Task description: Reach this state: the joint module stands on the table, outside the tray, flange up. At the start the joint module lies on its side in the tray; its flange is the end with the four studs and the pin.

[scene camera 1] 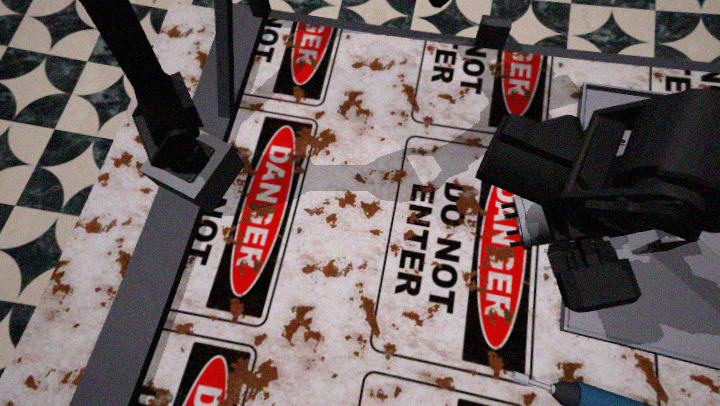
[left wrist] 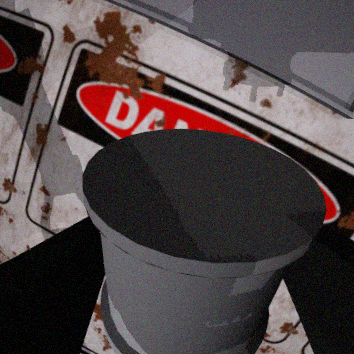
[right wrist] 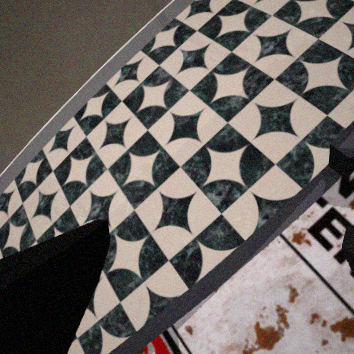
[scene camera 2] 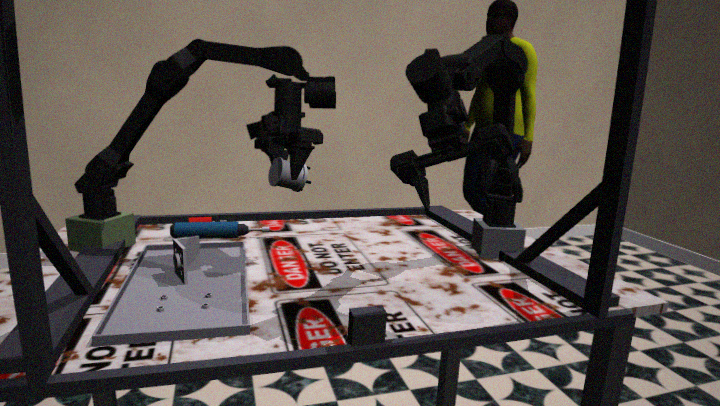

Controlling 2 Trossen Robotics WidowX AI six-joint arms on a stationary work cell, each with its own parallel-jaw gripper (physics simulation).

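Places are measured from the left arm's base along level axes (x ahead, y left, z up), in centimetres.
Pixels of known places: left gripper, between the fingertips: (scene camera 1: 546, 219) (left wrist: 191, 220) (scene camera 2: 286, 180); right gripper, between the fingertips: (right wrist: 228, 235) (scene camera 2: 455, 202); left arm's base, origin of its link: (scene camera 2: 100, 215); right arm's base, origin of its link: (scene camera 1: 186, 157) (scene camera 2: 498, 223).
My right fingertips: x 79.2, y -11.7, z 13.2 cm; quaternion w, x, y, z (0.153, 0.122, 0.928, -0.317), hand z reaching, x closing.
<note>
For each thing: its middle in the pictures, then the offset to it from my right fingertips.
- joint module, middle of its body: (left wrist: 189, 264) (scene camera 1: 539, 220) (scene camera 2: 290, 175) dx -36.2, dy +21.4, dz -2.0 cm
- tray, middle of its body: (scene camera 1: 648, 210) (scene camera 2: 187, 280) dx -47.9, dy +0.4, dz -19.9 cm
- upright bracket, middle of its body: (scene camera 1: 657, 223) (scene camera 2: 190, 259) dx -49.2, dy +3.4, dz -16.8 cm
- blue-handled screwdriver, middle of its body: (scene camera 2: 220, 230) dx -58.3, dy +28.5, dz -18.7 cm
- dark block, middle of its body: (scene camera 2: 367, 325) (scene camera 1: 492, 32) dx -10.5, dy -9.1, dz -17.6 cm
The joint module (scene camera 1: 533, 221) (scene camera 2: 285, 172) (left wrist: 190, 295), a light grey cylinder, is held in the air above the table, roughly on its side. Its flange studs point right and slightly down in scene camera 2, and left in scene camera 1. Its plain round end faces the left wrist camera. My left gripper (scene camera 2: 291, 171) is shut on the module's body, with a finger on each side in the left wrist view. The tray (scene camera 1: 587, 325) (scene camera 2: 171, 336) (left wrist: 250, 30) lies below, to the module's left in scene camera 2. My right gripper (scene camera 2: 426, 199) is open and empty, near the table's far right edge in scene camera 2.
In scene camera 2, an upright bracket (scene camera 2: 187, 259) and several small nuts are in the tray. A blue-handled screwdriver (scene camera 1: 600, 395) (scene camera 2: 206, 229) lies behind it. A dark block (scene camera 2: 367, 325) stands at the front edge. Frame posts (scene camera 2: 612, 166) flank the table.
</note>
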